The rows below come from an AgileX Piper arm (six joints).
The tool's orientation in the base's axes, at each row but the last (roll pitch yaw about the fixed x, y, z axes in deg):
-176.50, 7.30, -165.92
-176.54, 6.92, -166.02
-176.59, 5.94, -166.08
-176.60, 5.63, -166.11
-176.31, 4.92, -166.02
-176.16, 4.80, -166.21
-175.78, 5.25, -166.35
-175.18, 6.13, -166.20
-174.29, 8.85, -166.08
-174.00, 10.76, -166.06
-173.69, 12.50, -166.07
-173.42, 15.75, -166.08
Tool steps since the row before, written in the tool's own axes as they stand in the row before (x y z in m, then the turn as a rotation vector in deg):
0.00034, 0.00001, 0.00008, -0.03, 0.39, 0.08
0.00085, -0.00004, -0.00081, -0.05, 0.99, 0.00
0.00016, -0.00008, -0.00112, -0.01, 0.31, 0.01
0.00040, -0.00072, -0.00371, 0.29, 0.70, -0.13
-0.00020, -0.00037, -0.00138, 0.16, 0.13, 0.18
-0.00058, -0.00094, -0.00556, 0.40, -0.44, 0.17
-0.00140, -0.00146, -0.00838, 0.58, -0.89, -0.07
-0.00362, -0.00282, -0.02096, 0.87, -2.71, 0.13
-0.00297, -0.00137, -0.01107, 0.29, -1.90, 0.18
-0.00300, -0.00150, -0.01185, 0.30, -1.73, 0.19
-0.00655, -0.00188, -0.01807, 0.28, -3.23, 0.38
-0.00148, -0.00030, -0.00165, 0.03, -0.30, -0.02
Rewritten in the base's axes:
-0.00032, -0.00007, -0.00012, -0.05, 0.38, -0.10
-0.00092, -0.00022, 0.00070, -0.18, 0.97, -0.05
-0.00026, -0.00008, 0.00110, -0.06, 0.30, -0.03
-0.00062, -0.00067, 0.00369, -0.46, 0.61, 0.06
0.00014, -0.00025, 0.00141, -0.17, 0.08, -0.20
0.00024, -0.00052, 0.00564, -0.27, -0.53, -0.17
0.00080, -0.00067, 0.00856, -0.37, -1.00, 0.08
0.00156, -0.00070, 0.02139, -0.20, -2.84, 0.00
0.00125, 0.00004, 0.01148, 0.18, -1.92, -0.03
0.00076, -0.00007, 0.01229, 0.13, -1.76, -0.06
0.00236, 0.00071, 0.01915, 0.52, -3.22, -0.08
0.00097, 0.00013, 0.00201, 0.03, -0.30, 0.04

